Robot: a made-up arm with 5 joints.
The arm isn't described. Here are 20 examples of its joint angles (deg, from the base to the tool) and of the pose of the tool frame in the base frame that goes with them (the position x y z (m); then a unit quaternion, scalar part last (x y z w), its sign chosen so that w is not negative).
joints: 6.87 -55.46 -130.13 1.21 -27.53
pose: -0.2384 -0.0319 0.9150 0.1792 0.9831 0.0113 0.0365
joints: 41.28 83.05 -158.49 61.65 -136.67
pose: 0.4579 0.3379 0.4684 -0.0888 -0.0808 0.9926 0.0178
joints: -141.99 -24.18 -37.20 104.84 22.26
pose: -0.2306 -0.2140 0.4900 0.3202 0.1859 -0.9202 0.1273
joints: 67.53 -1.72 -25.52 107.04 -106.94
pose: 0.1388 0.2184 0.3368 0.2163 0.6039 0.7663 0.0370
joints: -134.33 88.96 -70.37 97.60 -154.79
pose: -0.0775 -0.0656 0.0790 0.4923 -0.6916 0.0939 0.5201
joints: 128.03 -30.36 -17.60 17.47 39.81
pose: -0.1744 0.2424 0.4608 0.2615 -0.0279 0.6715 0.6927
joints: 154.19 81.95 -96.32 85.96 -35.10
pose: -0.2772 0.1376 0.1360 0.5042 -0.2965 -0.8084 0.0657
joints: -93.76 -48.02 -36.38 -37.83 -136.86
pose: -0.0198 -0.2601 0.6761 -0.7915 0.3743 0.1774 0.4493
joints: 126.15 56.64 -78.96 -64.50 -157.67
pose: -0.1763 0.3236 0.2926 0.1867 0.6614 -0.4482 0.5718
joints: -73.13 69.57 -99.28 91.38 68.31
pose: 0.1456 -0.4121 0.1985 0.0216 0.5121 -0.8105 0.2835
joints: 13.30 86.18 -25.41 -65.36 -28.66
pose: -0.0328 -0.0140 0.1992 -0.0054 -0.0397 0.3578 0.9330
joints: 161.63 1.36 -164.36 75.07 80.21
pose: -0.0281 0.0196 1.0361 0.5956 0.3567 0.4695 0.5456
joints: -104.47 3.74 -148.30 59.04 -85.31
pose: -0.0309 -0.1723 0.9737 -0.6765 0.0579 -0.1222 0.7240
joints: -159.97 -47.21 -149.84 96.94 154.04
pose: 0.2730 0.1164 0.9368 0.0397 0.7656 0.2508 0.5910
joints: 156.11 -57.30 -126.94 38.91 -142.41
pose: 0.2601 -0.0773 0.9300 -0.1139 0.9478 -0.1523 0.2561
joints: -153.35 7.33 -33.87 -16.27 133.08
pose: -0.2864 -0.1342 0.3800 0.0642 0.3593 0.5575 0.7456
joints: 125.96 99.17 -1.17 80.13 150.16
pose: 0.1921 -0.1870 0.3988 -0.6683 -0.7437 -0.0034 0.0160
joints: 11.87 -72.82 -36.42 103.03 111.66
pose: 0.2465 0.0236 0.7208 0.0477 -0.0256 -0.7637 0.6432
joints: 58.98 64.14 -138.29 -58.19 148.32
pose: 0.3007 0.3993 0.5700 0.8889 0.2159 -0.2840 0.2873
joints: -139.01 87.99 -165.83 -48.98 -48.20
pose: -0.3669 -0.3454 0.5092 -0.8925 0.0562 -0.3187 0.3143
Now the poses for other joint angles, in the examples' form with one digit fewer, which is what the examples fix.
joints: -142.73 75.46 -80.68 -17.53 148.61
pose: -0.265 -0.191 0.164 -0.010 0.197 0.553 0.810
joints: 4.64 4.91 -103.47 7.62 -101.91
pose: 0.406 0.008 0.786 -0.535 -0.471 0.562 0.419
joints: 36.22 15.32 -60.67 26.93 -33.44
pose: 0.352 0.239 0.432 0.004 -0.160 0.564 0.810
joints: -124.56 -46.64 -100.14 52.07 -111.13
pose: -0.011 -0.021 0.947 -0.650 0.344 -0.079 0.673
